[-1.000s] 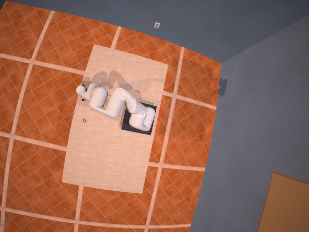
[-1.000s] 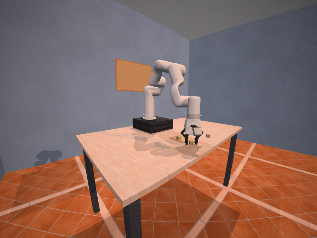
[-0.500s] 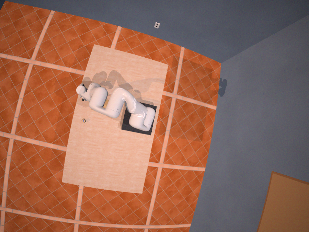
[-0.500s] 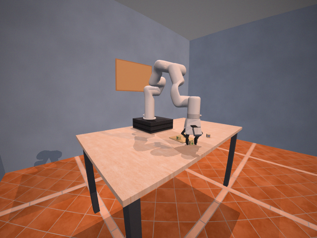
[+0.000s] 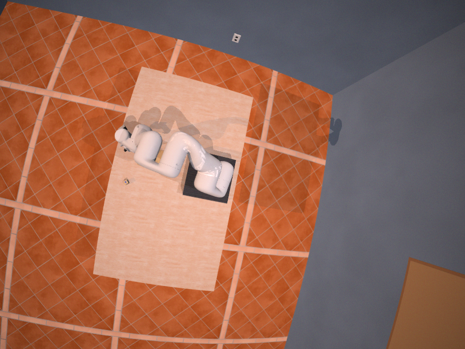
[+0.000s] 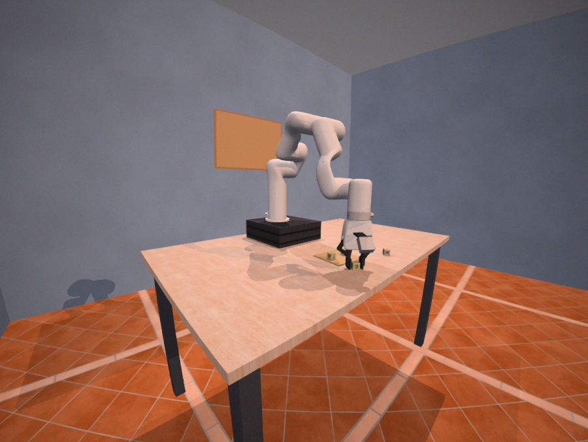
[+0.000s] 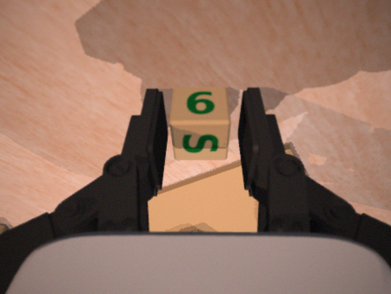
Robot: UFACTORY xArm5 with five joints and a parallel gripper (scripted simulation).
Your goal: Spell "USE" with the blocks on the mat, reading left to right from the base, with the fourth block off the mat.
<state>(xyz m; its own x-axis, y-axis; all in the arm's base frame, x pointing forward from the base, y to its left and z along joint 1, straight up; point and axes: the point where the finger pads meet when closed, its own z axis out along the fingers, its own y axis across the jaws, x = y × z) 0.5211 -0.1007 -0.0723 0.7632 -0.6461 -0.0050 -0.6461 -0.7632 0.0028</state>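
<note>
My gripper is now 1 cm above the S block. The rest, counted from my hand: E block (11 cm behind, 2 cm to the left); then tan mat (11 cm behind, 6 cm to the left, 2 cm below); then U block (11 cm behind, 10 cm to the left).
</note>
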